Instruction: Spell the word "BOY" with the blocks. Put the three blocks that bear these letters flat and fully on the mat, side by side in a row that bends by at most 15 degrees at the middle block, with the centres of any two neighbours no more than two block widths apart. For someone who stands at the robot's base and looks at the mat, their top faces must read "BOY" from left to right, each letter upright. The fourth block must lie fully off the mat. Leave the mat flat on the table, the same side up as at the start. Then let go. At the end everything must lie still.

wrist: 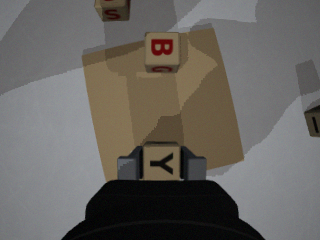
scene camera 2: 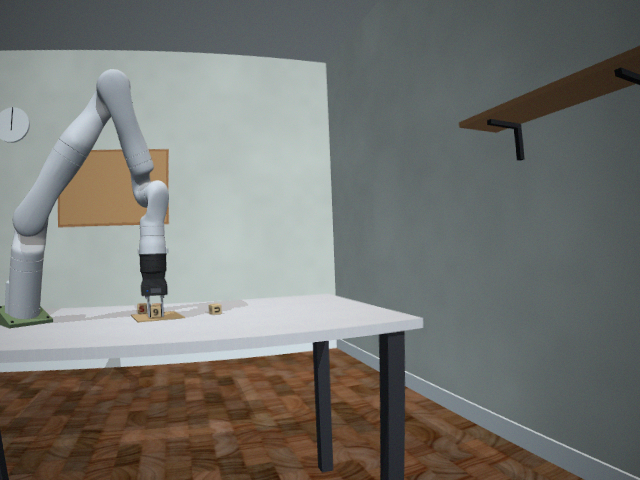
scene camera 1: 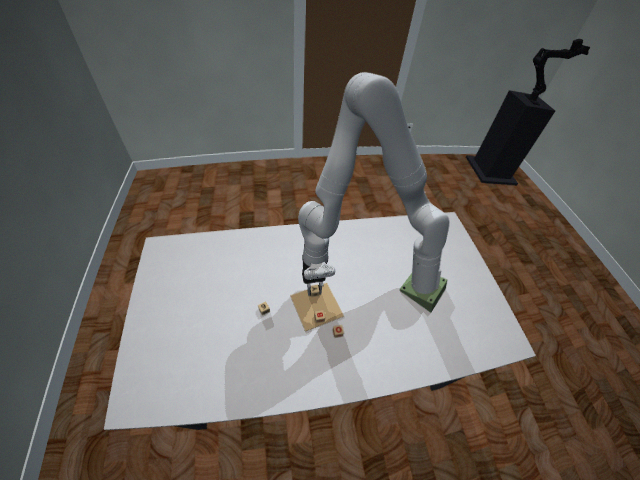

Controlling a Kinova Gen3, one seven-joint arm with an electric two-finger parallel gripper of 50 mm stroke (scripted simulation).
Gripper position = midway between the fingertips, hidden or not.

I see my gripper (scene camera 2: 156,316) and a tan mat (scene camera 1: 305,305).
The tan mat shows as well in the wrist view (wrist: 194,107). My gripper shows as well in the wrist view (wrist: 161,157).
